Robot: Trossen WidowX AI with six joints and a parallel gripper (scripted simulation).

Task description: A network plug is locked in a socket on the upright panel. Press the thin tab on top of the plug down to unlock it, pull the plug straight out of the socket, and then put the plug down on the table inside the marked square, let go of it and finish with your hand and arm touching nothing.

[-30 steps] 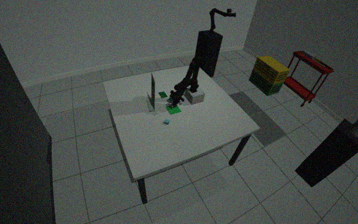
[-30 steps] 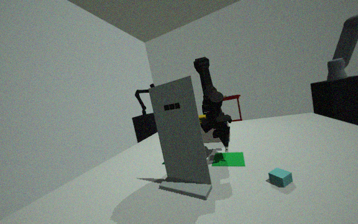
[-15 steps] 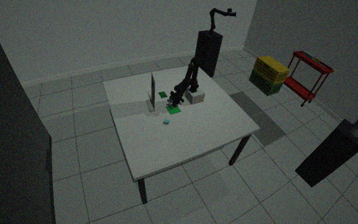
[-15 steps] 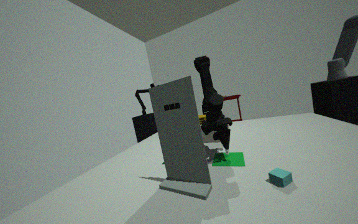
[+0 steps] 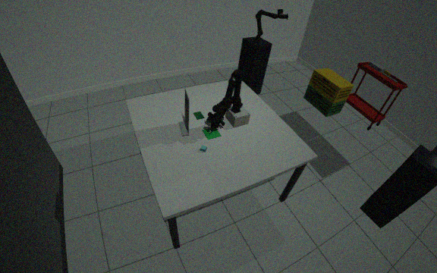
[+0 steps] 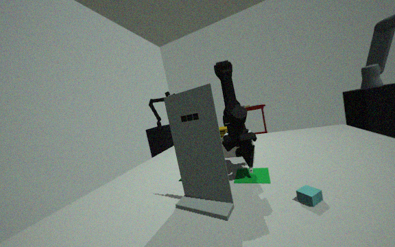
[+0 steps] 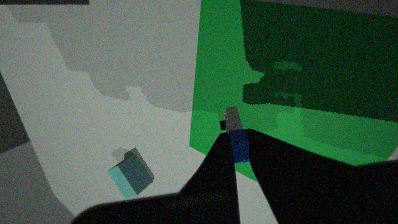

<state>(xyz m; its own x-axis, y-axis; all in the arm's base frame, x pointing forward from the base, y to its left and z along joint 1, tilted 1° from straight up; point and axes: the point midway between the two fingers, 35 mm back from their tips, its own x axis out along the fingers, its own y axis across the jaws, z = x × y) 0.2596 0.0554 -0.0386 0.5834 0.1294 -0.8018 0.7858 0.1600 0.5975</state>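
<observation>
The green marked square lies 30 mm below my gripper tip and 10 mm behind it. Also, from my gripper tip: thin pale tab (10 mm below, 10 mm ahead); then small teal block (140 mm ahead, 130 mm to the left, 20 mm below); then blue network plug (right at my gripper tip).
</observation>
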